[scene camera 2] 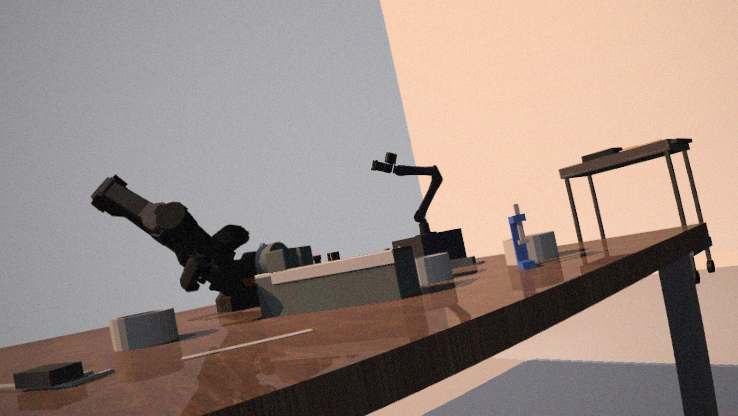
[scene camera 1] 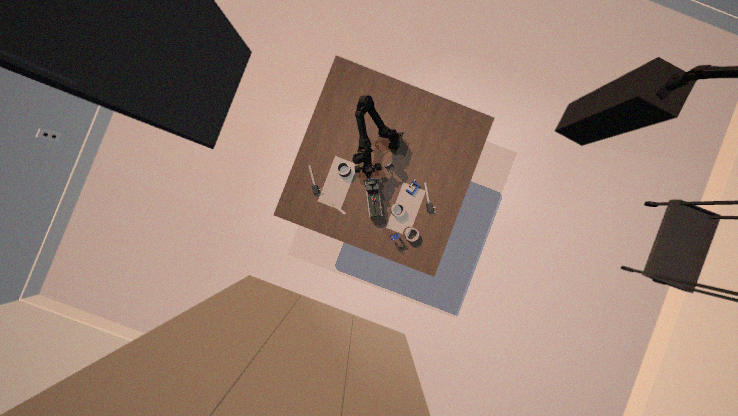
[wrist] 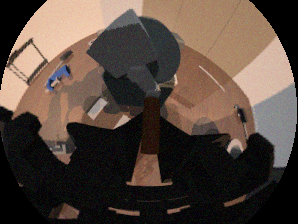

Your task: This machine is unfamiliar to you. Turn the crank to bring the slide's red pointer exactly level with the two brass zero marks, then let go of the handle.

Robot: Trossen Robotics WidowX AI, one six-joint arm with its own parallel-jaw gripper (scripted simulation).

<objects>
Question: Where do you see a blue clamp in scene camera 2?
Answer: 520,247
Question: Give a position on a brown-red crank handle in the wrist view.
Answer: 150,143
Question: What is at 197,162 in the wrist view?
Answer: The gripper.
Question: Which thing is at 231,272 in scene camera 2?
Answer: The gripper.
</objects>
